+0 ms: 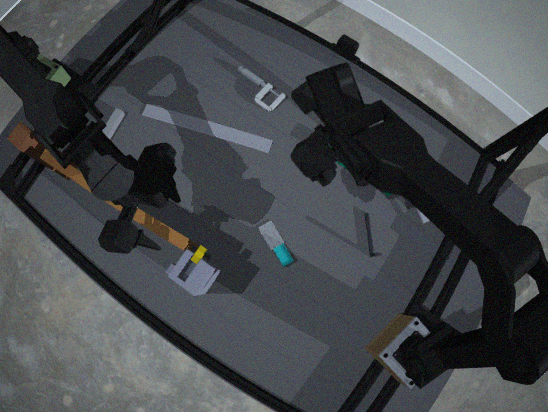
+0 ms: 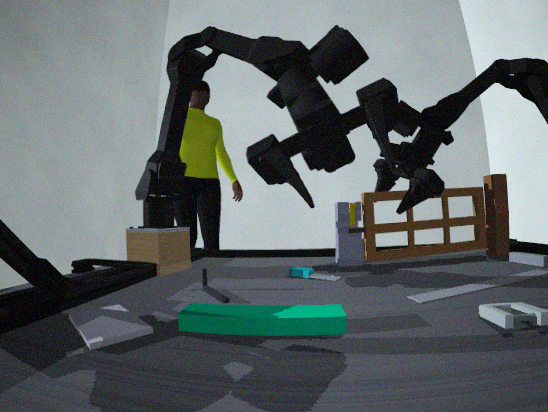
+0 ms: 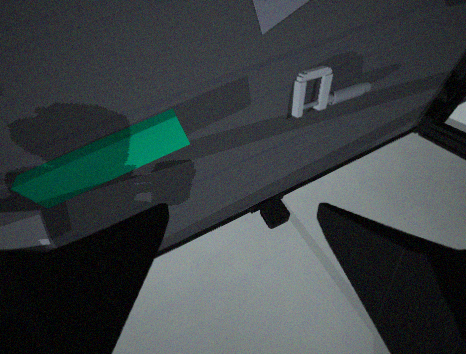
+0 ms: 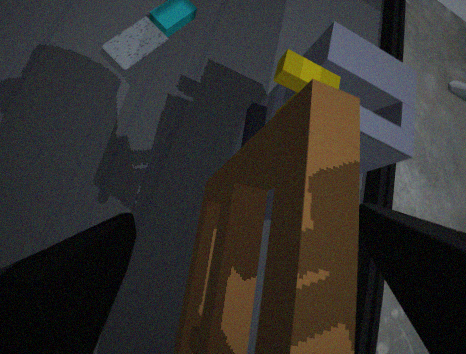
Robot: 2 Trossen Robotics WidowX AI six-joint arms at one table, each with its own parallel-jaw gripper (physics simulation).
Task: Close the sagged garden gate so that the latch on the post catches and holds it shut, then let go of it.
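Frame: origin at the left arm's base, x ahead, y left, z up, level; centimetres.
Where they show: left gripper, fingertip midpoint: (image 2: 352,186) (image 3: 243,210); right gripper, fingertip midpoint: (image 1: 169,225) (image 2: 384,207) (image 4: 247,219); left arm's base at its link origin: (image 1: 414,353) (image 2: 158,227).
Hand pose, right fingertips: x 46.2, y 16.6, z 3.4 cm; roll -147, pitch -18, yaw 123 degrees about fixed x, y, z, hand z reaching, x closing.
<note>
Each offset is from my right fingertips to the top centre of the thing. "*": to the spot under its first point.
The brown lattice gate @(dy +6.8, dx +6.8, dz +4.4 cm) (image 1: 160,229) (image 2: 369,230) (image 4: 330,135) stands upright, its free end close beside the lavender latch post (image 1: 202,277) (image 2: 348,252) (image 4: 370,55). The yellow latch @(dy -0.8, dx -7.1, dz +1.0 cm) (image 1: 199,254) (image 2: 352,215) (image 4: 305,72) is on the post at the gate's end; whether it has caught cannot be told. A dark bar @(* dy -1.4, dx -6.3, dz -4.8 cm) (image 2: 356,230) spans between gate and post. My right gripper (image 1: 168,223) (image 2: 389,201) (image 4: 247,219) is open, fingers on either side of the gate's top; contact is unclear. My left gripper (image 2: 354,185) (image 3: 243,210) is open and empty, high above the table.
The reddish hinge post (image 1: 22,139) (image 2: 496,215) holds the gate's far end. A green block @(dy -36.6, dx -13.5, dz -10.8 cm) (image 2: 262,320) (image 3: 100,160), a grey clamp @(dy -31.9, dx +15.0, dz -10.8 cm) (image 1: 269,97) (image 3: 312,90), a teal-ended piece @(dy -12.7, dx -13.3, dz -11.0 cm) (image 1: 283,254) (image 2: 301,272) (image 4: 173,15) and a flat strip @(dy -17.7, dx +15.3, dz -12.4 cm) (image 1: 240,139) lie on the table. A person (image 2: 202,145) stands behind.
</note>
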